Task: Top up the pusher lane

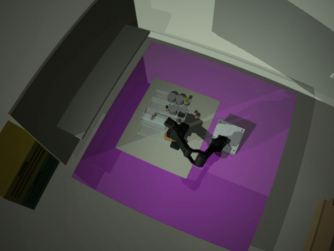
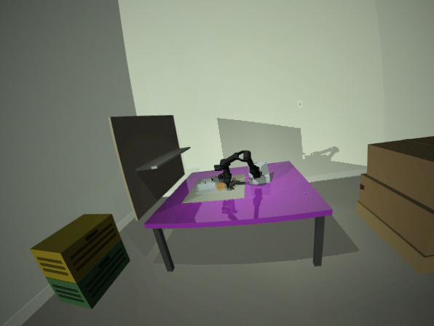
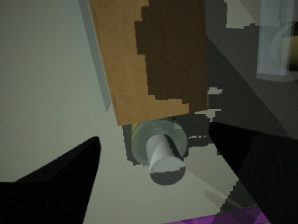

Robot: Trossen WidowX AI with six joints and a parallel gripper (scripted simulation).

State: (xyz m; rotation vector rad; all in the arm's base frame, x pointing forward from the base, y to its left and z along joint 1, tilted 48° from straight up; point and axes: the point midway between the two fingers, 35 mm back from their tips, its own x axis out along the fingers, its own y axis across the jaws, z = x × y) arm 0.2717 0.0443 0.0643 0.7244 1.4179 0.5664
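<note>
Now: gripper tip 70 mm short of the brown box and 10 mm below it.
</note>
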